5 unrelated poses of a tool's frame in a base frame.
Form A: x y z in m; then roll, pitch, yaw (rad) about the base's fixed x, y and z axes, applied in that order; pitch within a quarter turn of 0, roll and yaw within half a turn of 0.
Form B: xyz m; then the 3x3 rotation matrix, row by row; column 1 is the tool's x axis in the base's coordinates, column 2 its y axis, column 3 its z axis. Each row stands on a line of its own. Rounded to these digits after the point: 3 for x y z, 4 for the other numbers.
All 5 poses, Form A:
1: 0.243 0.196 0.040 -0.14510 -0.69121 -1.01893
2: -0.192 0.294 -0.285 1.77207 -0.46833 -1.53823
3: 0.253 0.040 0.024 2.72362 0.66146 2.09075
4: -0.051 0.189 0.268 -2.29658 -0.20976 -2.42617
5: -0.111 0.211 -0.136 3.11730 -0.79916 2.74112
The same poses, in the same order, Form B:
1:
0.243 0.196 0.040
0.4039 0.8909 -0.2076
-0.6561 0.4403 0.6129
0.6375 -0.1114 0.7624

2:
-0.192 0.294 -0.285
0.0291 -0.2142 -0.9764
-0.8919 0.4355 -0.1221
0.4514 0.8743 -0.1784

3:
0.253 0.040 0.024
-0.3921 0.6693 0.6312
0.6848 0.6705 -0.2855
-0.6143 0.3203 -0.7212

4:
-0.051 0.189 0.268
-0.7383 -0.5529 0.3863
-0.6416 0.3988 -0.6552
0.2082 -0.7316 -0.6492

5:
-0.111 0.211 -0.136
-0.6421 0.4058 -0.6504
0.2718 0.9138 0.3017
0.7168 0.0169 -0.6971

